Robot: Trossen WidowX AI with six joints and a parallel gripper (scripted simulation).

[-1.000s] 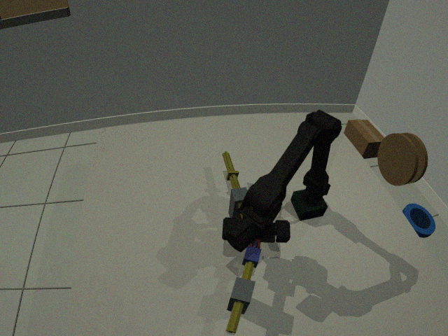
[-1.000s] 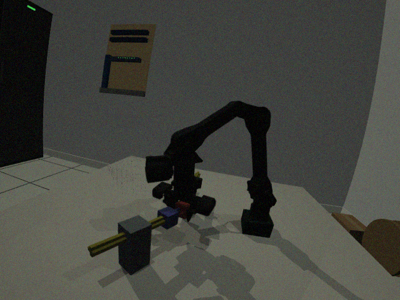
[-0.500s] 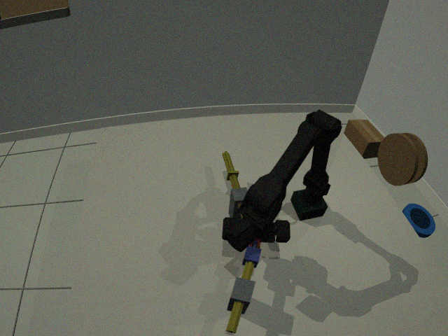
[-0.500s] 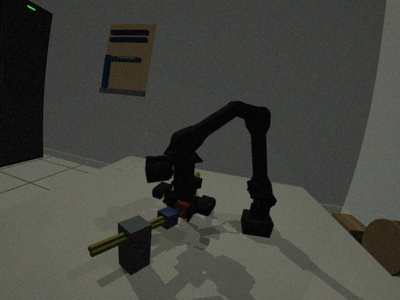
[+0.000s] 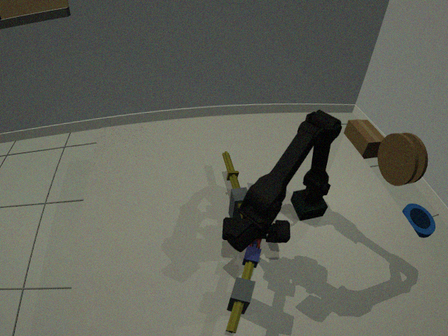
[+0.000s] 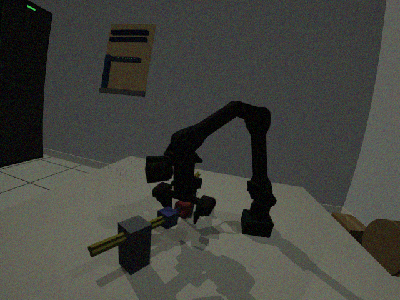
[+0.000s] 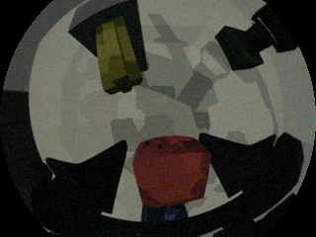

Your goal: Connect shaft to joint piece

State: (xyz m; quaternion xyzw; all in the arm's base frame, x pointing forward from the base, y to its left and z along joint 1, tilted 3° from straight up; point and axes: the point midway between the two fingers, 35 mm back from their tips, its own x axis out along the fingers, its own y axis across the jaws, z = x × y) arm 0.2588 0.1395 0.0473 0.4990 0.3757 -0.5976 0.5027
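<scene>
Now: gripper tip 1 cm to the right of the red joint piece and 4 cm below it.
</scene>
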